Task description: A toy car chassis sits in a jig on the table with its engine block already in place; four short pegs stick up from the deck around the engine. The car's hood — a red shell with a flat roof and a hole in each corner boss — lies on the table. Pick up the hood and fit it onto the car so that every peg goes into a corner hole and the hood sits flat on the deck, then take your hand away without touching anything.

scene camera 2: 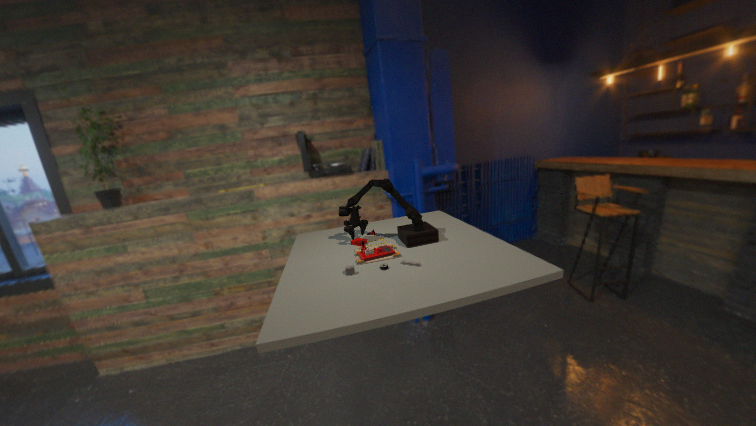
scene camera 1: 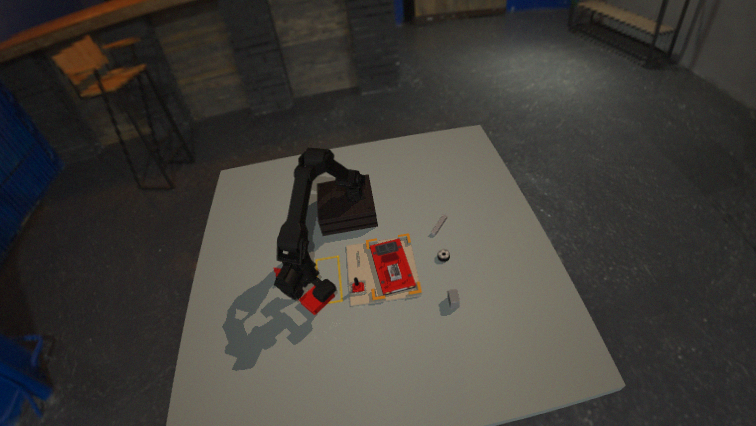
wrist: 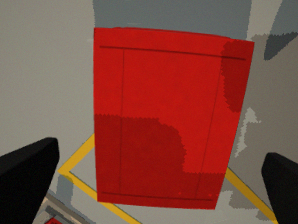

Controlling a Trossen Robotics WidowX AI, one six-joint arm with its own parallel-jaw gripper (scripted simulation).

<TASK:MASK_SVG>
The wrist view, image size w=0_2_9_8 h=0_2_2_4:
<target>my gripper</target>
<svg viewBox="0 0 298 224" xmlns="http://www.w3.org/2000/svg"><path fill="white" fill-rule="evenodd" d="M267 152L262 165L263 183L265 183L271 209L274 210L273 213L275 218L277 218L278 224L298 224L298 164L294 163L293 160L287 159L285 156L278 155L278 153ZM57 139L47 136L36 141L36 143L24 145L24 147L16 149L15 152L8 152L7 155L0 157L0 224L32 224L33 220L35 220L37 210L40 210L40 205L43 204L45 193L48 192L57 164L59 164L60 152Z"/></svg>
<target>red hood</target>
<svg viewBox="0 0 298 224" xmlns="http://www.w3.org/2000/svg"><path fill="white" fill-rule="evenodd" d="M93 28L94 153L96 153L97 201L114 202L114 204L161 206L161 208L214 210L218 198L220 198L231 148L233 148L235 132L237 132L239 116L241 116L243 96L245 96L247 81L249 81L247 76L249 76L251 55L253 55L254 51L253 41L230 39L230 37L213 34L201 34L201 32L152 30L152 28Z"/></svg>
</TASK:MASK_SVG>
